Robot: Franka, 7 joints.
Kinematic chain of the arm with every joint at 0, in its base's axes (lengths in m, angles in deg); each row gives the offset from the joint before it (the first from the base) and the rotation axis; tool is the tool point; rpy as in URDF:
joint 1: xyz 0 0 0.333 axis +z
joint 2: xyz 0 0 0 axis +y
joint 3: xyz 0 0 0.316 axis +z
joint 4: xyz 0.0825 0 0 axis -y
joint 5: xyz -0.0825 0 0.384 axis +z
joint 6: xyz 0 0 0 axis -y
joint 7: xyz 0.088 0 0 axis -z
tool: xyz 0 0 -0.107 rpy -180 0 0
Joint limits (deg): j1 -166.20..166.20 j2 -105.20..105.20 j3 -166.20..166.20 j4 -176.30..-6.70 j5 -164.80..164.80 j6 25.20..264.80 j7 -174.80..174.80
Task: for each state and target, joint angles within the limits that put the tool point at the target. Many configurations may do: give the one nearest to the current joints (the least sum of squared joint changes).
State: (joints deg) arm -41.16 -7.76 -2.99 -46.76 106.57 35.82 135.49
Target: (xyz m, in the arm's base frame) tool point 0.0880 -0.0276 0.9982
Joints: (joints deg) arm -44.36 -18.92 -16.27 -51.76 102.25 25.20 135.49
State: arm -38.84 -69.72 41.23 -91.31 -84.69 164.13 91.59
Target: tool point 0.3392 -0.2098 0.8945
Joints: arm -61.14 -28.97 15.38 -98.67 -84.49 155.71 91.59
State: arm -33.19 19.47 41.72 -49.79 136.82 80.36 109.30
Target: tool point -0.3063 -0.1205 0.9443
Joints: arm 17.10 -20.25 55.42 -6.70 151.06 36.43 109.30
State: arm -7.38 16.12 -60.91 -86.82 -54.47 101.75 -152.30
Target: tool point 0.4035 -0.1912 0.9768
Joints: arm 16.69 -5.96 -30.04 -59.28 -54.48 108.22 -152.30
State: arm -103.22 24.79 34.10 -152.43 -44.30 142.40 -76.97
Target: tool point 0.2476 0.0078 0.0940
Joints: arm -84.68 42.21 53.34 -165.69 -45.09 146.30 -76.97
